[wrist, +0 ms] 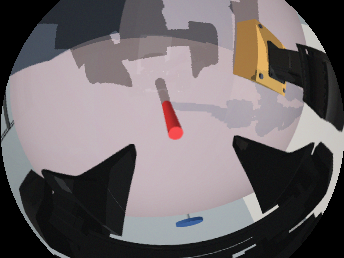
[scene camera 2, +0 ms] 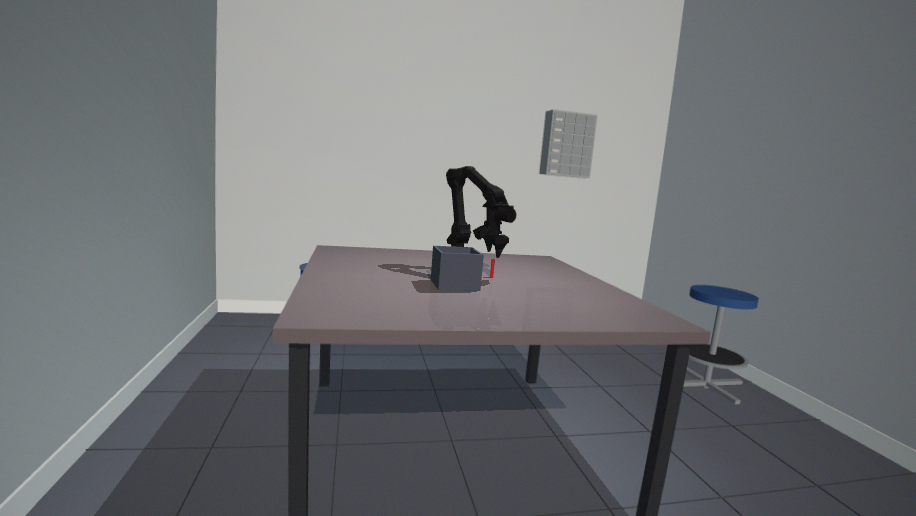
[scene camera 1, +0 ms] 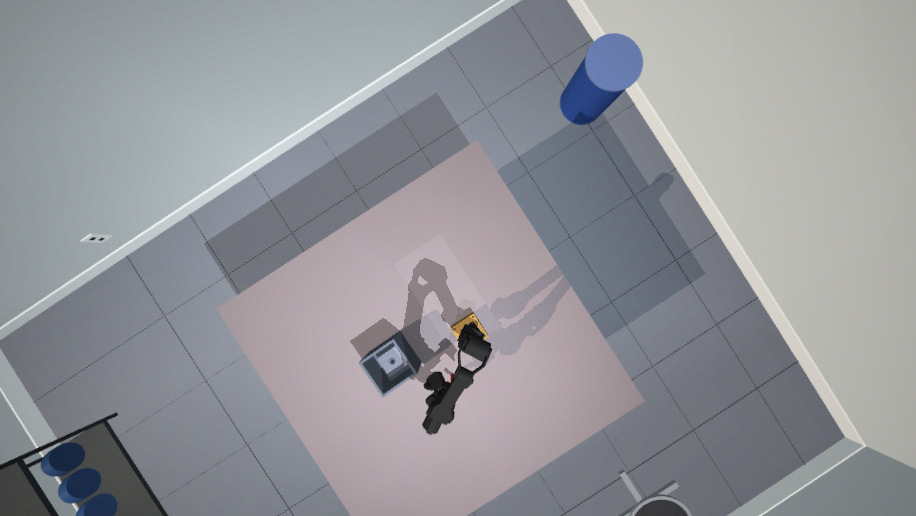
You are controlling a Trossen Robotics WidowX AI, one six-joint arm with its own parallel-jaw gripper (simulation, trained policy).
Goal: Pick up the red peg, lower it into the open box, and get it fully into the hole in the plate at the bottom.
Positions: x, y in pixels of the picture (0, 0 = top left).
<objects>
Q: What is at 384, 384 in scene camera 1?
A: A grey box.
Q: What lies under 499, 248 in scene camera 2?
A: The gripper.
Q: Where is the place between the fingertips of the gripper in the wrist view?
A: At 187, 145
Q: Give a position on a grey box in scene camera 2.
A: At 453, 268
</objects>
